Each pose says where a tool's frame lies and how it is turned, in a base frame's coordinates. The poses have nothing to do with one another.
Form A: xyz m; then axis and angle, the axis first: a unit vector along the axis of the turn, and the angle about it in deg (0 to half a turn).
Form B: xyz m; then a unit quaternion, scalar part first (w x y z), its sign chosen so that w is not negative. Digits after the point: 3 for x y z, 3 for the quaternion.
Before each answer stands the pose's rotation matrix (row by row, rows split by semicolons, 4 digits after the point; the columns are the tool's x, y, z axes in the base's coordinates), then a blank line. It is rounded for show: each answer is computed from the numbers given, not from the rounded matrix.
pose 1, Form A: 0.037, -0.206, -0.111, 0.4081, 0.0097, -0.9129, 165.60
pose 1, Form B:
-0.6407 0.2348 -0.7310; -0.2192 -0.9684 -0.1189; -0.7358 0.0841 0.6720

0.037, -0.206, -0.111, 0.125, 0.405, 0.010, -0.906
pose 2, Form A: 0.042, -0.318, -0.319, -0.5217, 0.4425, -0.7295, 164.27
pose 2, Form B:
-0.4285 -0.2552 0.8668; -0.6507 -0.5783 -0.4920; 0.6268 -0.7748 0.0817

0.042, -0.318, -0.319, 0.137, -0.517, 0.438, -0.723
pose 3, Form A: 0.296, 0.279, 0.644, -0.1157, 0.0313, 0.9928, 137.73
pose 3, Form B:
-0.7167 -0.6741 -0.1788; 0.6615 -0.7383 0.1319; -0.2209 -0.0238 0.9750

0.296, 0.279, 0.644, 0.361, -0.108, 0.029, 0.926
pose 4, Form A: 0.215, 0.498, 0.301, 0.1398, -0.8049, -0.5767, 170.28
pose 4, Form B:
-0.9468 -0.1261 -0.2960; -0.3208 0.3008 0.8981; -0.0242 0.9453 -0.3252

0.215, 0.498, 0.301, 0.085, 0.139, -0.802, -0.575
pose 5, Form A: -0.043, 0.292, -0.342, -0.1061, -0.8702, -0.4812, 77.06
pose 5, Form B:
0.2327 0.5406 -0.8085; -0.3973 0.8116 0.4284; 0.8877 0.2215 0.4036

-0.043, 0.292, -0.342, 0.782, -0.066, -0.542, -0.300
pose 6, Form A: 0.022, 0.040, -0.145, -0.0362, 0.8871, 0.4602, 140.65
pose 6, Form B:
-0.7710 -0.3487 0.5329; 0.2348 0.6221 0.7469; -0.5920 0.7010 -0.3977

0.022, 0.040, -0.145, 0.337, -0.034, 0.835, 0.433
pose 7, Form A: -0.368, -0.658, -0.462, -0.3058, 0.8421, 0.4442, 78.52
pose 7, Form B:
0.2739 -0.6416 0.7165; 0.2291 0.7670 0.5993; -0.9341 -0.0001 0.3571

-0.368, -0.658, -0.462, 0.774, -0.194, 0.533, 0.281
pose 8, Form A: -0.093, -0.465, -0.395, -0.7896, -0.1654, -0.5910, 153.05
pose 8, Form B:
0.2877 0.5148 0.8076; -0.0208 -0.8397 0.5427; 0.9575 -0.1730 -0.2308

-0.093, -0.465, -0.395, 0.233, -0.768, -0.161, -0.575
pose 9, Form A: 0.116, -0.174, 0.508, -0.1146, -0.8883, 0.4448, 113.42
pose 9, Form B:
-0.3791 -0.2659 -0.8863; 0.5504 0.7052 -0.4470; 0.7439 -0.6573 -0.1210

0.116, -0.174, 0.508, 0.549, -0.096, -0.743, 0.372
